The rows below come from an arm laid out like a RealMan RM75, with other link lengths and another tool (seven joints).
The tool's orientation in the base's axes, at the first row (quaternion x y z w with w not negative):
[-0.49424, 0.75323, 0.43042, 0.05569]
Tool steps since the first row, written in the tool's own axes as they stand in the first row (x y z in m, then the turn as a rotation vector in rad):
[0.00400, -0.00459, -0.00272, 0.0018, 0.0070, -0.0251]
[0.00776, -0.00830, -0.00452, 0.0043, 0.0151, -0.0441]
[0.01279, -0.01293, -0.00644, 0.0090, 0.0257, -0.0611]
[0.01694, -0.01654, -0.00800, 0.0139, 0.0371, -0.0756]
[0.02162, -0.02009, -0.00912, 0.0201, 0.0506, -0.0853]
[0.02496, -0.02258, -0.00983, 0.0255, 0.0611, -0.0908]
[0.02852, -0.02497, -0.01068, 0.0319, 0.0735, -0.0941]
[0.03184, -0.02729, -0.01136, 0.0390, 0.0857, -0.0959]
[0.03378, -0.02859, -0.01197, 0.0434, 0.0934, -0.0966]
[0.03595, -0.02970, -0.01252, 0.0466, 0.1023, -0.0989]
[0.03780, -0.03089, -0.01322, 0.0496, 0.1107, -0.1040]
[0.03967, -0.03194, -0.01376, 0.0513, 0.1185, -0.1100]
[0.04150, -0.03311, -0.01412, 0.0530, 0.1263, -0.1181]
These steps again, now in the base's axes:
[0.00255, -0.00535, -0.00307, 0.0021, -0.0179, 0.0189]
[0.00420, -0.00976, -0.00606, 0.0009, -0.0319, 0.0343]
[0.00598, -0.01526, -0.01017, -0.0040, -0.0456, 0.0487]
[0.00728, -0.01976, -0.01346, -0.0106, -0.0576, 0.0621]
[0.00811, -0.02431, -0.01725, -0.0211, -0.0669, 0.0730]
[0.00864, -0.02748, -0.01999, -0.0303, -0.0730, 0.0799]
[0.00903, -0.03090, -0.02269, -0.0422, -0.0781, 0.0860]
[0.00942, -0.03402, -0.02533, -0.0549, -0.0826, 0.0908]
[0.00968, -0.03598, -0.02671, -0.0630, -0.0850, 0.0935]
[0.00965, -0.03804, -0.02813, -0.0708, -0.0876, 0.0986]
[0.00990, -0.03999, -0.02934, -0.0773, -0.0921, 0.1052]
[0.00997, -0.04182, -0.03058, -0.0823, -0.0964, 0.1127]
[0.01009, -0.04351, -0.03198, -0.0865, -0.1022, 0.1216]

